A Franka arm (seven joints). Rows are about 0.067 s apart.
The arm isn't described. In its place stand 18 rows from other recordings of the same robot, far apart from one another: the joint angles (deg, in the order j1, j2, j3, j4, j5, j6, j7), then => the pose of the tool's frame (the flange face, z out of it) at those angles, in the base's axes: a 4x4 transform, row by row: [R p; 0 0 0 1], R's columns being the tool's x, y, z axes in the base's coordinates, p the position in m.
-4.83 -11.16 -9.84 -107.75 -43.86 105.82 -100.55 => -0.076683, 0.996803, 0.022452, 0.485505; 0.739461, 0.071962, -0.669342, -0.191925; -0.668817, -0.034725, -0.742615, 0.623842; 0, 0, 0, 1
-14.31 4.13 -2.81 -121.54 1.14 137.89 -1.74 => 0.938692, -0.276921, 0.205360, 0.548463; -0.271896, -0.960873, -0.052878, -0.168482; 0.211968, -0.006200, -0.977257, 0.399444; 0, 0, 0, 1
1.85 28.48 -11.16 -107.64 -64.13 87.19 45.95 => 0.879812, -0.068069, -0.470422, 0.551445; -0.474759, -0.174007, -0.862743, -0.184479; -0.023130, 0.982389, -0.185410, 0.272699; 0, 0, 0, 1
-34.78 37.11 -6.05 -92.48 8.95 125.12 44.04 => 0.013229, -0.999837, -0.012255, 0.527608; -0.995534, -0.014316, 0.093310, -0.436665; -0.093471, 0.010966, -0.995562, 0.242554; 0, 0, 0, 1
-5.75 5.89 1.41 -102.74 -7.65 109.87 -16.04 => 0.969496, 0.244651, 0.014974, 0.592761; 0.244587, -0.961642, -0.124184, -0.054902; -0.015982, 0.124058, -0.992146, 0.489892; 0, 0, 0, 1
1.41 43.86 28.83 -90.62 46.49 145.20 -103.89 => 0.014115, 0.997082, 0.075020, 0.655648; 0.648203, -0.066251, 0.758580, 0.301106; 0.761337, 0.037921, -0.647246, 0.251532; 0, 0, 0, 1
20.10 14.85 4.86 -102.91 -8.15 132.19 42.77 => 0.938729, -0.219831, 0.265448, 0.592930; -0.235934, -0.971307, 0.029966, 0.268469; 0.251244, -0.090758, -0.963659, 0.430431; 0, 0, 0, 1
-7.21 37.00 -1.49 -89.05 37.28 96.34 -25.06 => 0.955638, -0.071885, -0.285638, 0.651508; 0.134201, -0.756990, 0.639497, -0.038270; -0.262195, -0.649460, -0.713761, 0.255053; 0, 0, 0, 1
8.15 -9.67 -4.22 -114.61 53.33 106.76 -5.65 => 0.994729, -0.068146, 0.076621, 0.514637; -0.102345, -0.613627, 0.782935, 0.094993; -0.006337, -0.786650, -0.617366, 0.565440; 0, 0, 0, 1
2.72 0.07 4.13 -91.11 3.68 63.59 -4.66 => 0.864107, 0.188537, -0.466660, 0.492367; 0.214161, -0.976797, 0.001918, 0.067850; -0.455471, -0.101598, -0.884435, 0.588165; 0, 0, 0, 1
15.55 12.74 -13.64 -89.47 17.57 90.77 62.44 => 0.432343, -0.880920, -0.192509, 0.605874; -0.847958, -0.469806, 0.245459, 0.064695; -0.306672, 0.057117, -0.950100, 0.506740; 0, 0, 0, 1
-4.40 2.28 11.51 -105.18 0.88 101.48 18.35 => 0.974551, -0.197842, -0.105395, 0.557994; -0.197902, -0.980171, 0.009993, 0.069578; -0.105283, 0.011119, -0.994380, 0.493831; 0, 0, 0, 1
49.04 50.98 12.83 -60.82 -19.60 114.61 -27.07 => -0.026068, 0.987026, 0.158427, 0.436030; 0.999602, 0.027443, -0.006499, 0.646216; -0.010762, 0.158195, -0.987349, 0.309018; 0, 0, 0, 1
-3.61 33.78 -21.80 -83.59 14.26 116.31 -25.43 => 0.998458, -0.046258, 0.030690, 0.665240; -0.046387, -0.998917, 0.003498, -0.247193; 0.030495, -0.004916, -0.999523, 0.359885; 0, 0, 0, 1
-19.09 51.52 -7.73 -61.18 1.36 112.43 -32.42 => 0.989557, 0.140076, -0.033982, 0.704915; 0.137183, -0.987609, -0.076220, -0.316019; -0.044237, 0.070762, -0.996512, 0.289090; 0, 0, 0, 1
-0.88 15.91 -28.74 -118.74 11.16 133.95 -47.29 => 0.981076, 0.191314, 0.029816, 0.513444; 0.191616, -0.981441, -0.007578, -0.280248; 0.027813, 0.013148, -0.999527, 0.314163; 0, 0, 0, 1
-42.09 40.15 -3.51 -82.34 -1.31 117.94 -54.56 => 0.979135, 0.178292, -0.097498, 0.504528; 0.180372, -0.983514, 0.012878, -0.505693; -0.093595, -0.030195, -0.995152, 0.271788; 0, 0, 0, 1
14.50 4.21 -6.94 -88.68 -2.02 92.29 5.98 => 0.999556, 0.029525, -0.004004, 0.574989; 0.029316, -0.998557, -0.045004, 0.075192; -0.005327, 0.044867, -0.998979, 0.597607; 0, 0, 0, 1
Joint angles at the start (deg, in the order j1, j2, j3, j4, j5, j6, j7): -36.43, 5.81, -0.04, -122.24, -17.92, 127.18, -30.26
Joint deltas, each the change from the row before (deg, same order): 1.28, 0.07, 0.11, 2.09, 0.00, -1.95, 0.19; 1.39, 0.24, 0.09, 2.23, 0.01, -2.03, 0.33; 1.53, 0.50, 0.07, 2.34, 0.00, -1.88, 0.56; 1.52, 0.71, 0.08, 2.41, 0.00, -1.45, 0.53; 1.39, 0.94, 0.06, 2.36, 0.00, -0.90, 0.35; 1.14, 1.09, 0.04, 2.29, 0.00, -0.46, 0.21; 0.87, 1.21, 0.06, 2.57, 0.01, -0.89, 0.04; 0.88, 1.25, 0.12, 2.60, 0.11, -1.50, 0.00; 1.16, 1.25, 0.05, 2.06, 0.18, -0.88, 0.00; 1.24, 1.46, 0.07, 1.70, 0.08, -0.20, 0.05; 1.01, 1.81, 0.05, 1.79, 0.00, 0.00, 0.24
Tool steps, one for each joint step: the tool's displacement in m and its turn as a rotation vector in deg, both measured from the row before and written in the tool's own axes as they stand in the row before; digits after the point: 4 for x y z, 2 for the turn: 0.0107, -0.0022, -0.0153, -0.51, 0.07, -0.65; 0.0115, -0.0029, -0.0151, -0.45, 0.02, -0.59; 0.0130, -0.0040, -0.0143, -0.45, 0.07, -0.51; 0.0141, -0.0042, -0.0136, -0.55, 0.37, -0.56; 0.0144, -0.0036, -0.0116, -0.61, 0.62, -0.67; 0.0137, -0.0020, -0.0094, -0.63, 0.80, -0.60; 0.0122, 0.0003, -0.0089, -0.46, 0.50, -0.48; 0.0118, -0.0011, -0.0079, -0.08, 0.03, -0.54; 0.0132, -0.0049, -0.0052, -0.04, 0.23, -0.86; 0.0149, -0.0071, -0.0014, -0.12, 0.38, -1.10; 0.0147, -0.0053, 0.0023, -0.09, 0.26, -0.78
